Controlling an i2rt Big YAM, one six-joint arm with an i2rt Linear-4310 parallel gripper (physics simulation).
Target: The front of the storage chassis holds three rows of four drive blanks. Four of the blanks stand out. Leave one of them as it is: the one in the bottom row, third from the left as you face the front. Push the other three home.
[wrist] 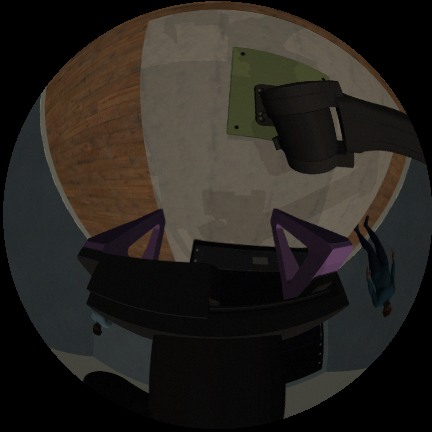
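Seen in the pictures: gripper, fingertip midpoint: [217, 214]; arm's base, link origin: [284, 106].
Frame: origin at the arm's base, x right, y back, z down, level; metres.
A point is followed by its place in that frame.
My gripper [217, 214] @[z -0.212, x 0.123, y -0.077 m] is open, with its two purple fingers spread wide and nothing between them. The black storage chassis [225, 256] @[z -0.027, x 0.140, y -0.470 m] shows in part low in the wrist view, beyond the gripper body and between the fingers, with a small grey patch on it. The right finger and the dark gripper body cover much of it. Its rows of drive blanks cannot be made out, so which blanks stand out cannot be told. Whether the fingers touch the chassis cannot be told either.
The arm's black base joint [310, 130] @[z -0.167, x 0.031, y -0.012 m] stands on a green plate [241, 100] @[z 0.001, x 0.084, y 0.006 m] on the grey surface [185, 125] @[z 0.043, x 0.207, y -0.045 m]. Wooden flooring [95, 145] lies at the left. A person [381, 280] shows at the right, another [98, 325] at lower left. A dark rack-like unit [305, 357] @[z -0.448, x -0.148, y -0.524 m] shows below.
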